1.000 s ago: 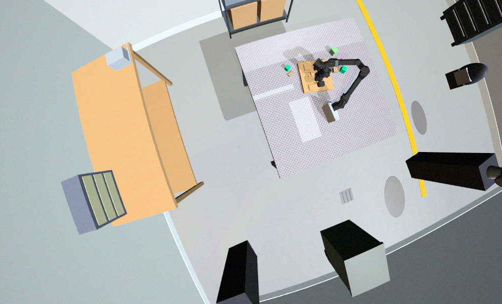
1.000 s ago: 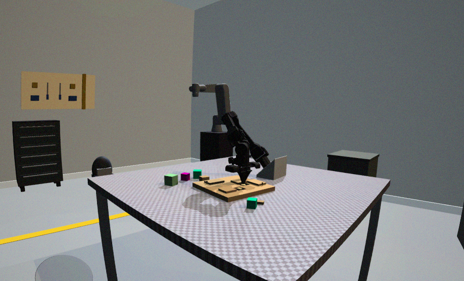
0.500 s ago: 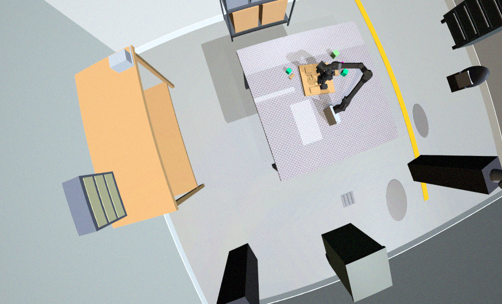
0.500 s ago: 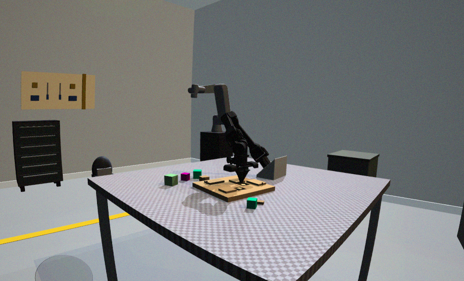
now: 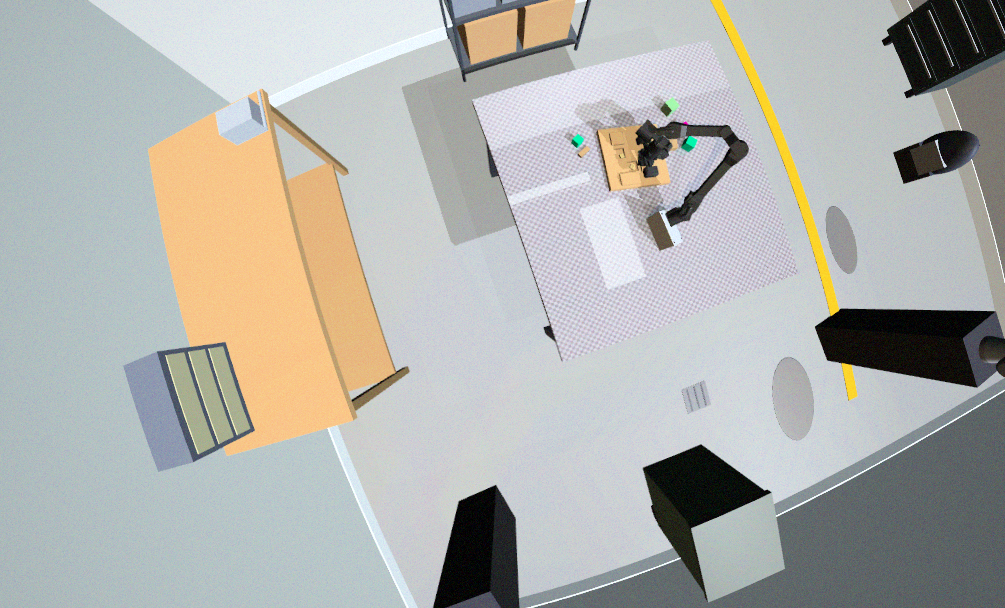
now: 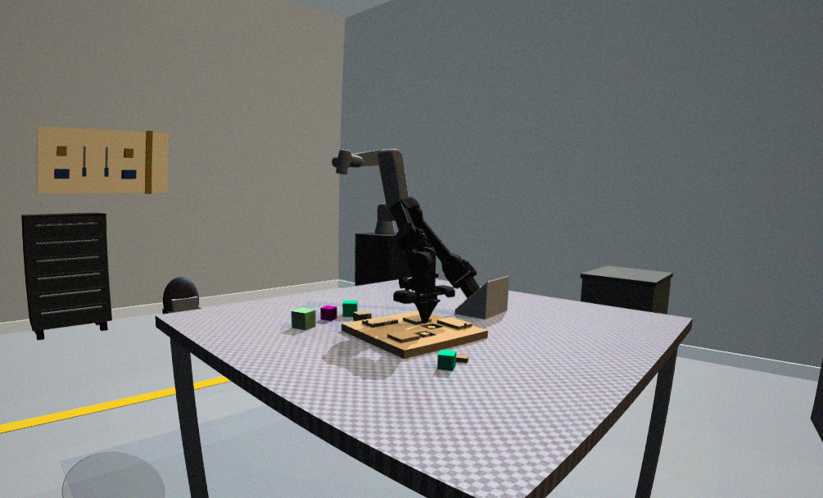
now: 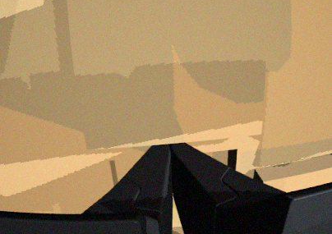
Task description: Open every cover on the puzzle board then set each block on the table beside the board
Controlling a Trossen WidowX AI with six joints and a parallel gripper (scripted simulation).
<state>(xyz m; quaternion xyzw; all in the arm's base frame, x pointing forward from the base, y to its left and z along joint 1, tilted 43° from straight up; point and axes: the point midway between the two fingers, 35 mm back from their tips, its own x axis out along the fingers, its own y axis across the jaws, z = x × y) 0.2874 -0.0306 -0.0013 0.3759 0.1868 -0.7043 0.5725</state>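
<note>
Now: the puzzle board 5 cm ahead of my gripper tip and 1 cm to the right of it. The rest, counted from my gripper tip: magenta block 31 cm to the right, 7 cm ahead, 1 cm below; light green block 30 cm to the right, 19 cm ahead.
</note>
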